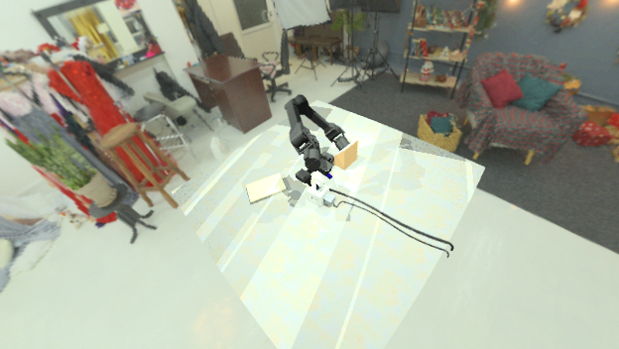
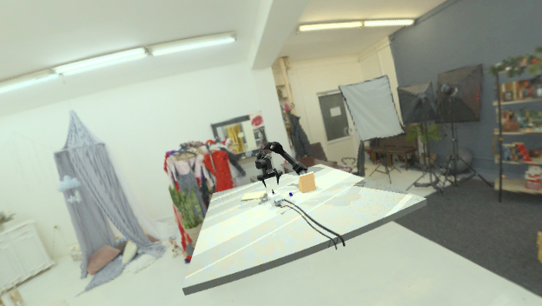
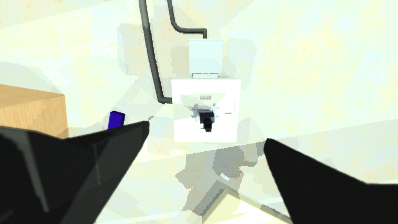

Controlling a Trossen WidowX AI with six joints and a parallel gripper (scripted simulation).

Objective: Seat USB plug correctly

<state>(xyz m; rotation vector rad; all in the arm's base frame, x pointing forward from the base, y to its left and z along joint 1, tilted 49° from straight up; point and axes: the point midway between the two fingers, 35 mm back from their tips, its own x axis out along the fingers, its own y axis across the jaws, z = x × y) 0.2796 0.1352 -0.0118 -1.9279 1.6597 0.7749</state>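
Now: gripper tip 50 mm above the black USB plug. The rest, counted from my gripper tip: blue object (140 mm behind, 90 mm to the right, 130 mm below); then flat pale pad (160 mm ahead, 250 mm to the right, 130 mm below).
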